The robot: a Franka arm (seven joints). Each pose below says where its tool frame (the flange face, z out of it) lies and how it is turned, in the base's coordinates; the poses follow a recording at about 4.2 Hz.
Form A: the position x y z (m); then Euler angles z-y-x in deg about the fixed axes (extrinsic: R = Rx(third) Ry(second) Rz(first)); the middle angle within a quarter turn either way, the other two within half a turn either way.
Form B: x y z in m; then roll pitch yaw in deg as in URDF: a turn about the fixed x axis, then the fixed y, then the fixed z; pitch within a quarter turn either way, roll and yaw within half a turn. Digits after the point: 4 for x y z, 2 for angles.
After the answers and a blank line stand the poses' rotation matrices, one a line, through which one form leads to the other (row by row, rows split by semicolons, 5 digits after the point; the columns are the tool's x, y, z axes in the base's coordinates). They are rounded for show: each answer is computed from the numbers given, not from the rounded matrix.
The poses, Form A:
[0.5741 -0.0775 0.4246 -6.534 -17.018 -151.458]
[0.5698 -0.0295 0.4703 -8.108 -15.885 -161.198]
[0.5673 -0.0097 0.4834 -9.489 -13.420 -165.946]
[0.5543 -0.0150 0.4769 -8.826 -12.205 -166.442]
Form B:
[0.5741 -0.0775 0.4246 -149.04 11.60 14.12]
[0.5698 -0.0295 0.4703 -158.67 12.18 13.06]
[0.5673 -0.0097 0.4834 -163.66 10.49 12.66]
[0.5543 -0.0150 0.4769 -164.52 9.62 11.59]

0.95000 0.10881 -0.29267; 0.23889 -0.85685 0.45688; -0.20106 -0.50396 -0.84000
0.95220 0.13565 -0.27371; 0.22085 -0.92473 0.30999; -0.21106 -0.35562 -0.91049
0.95939 0.16036 -0.23209; 0.21551 -0.94750 0.23621; -0.18203 -0.27663 -0.94358
0.96582 0.14997 -0.21141; 0.19813 -0.95302 0.22913; -0.16712 -0.26319 -0.95016

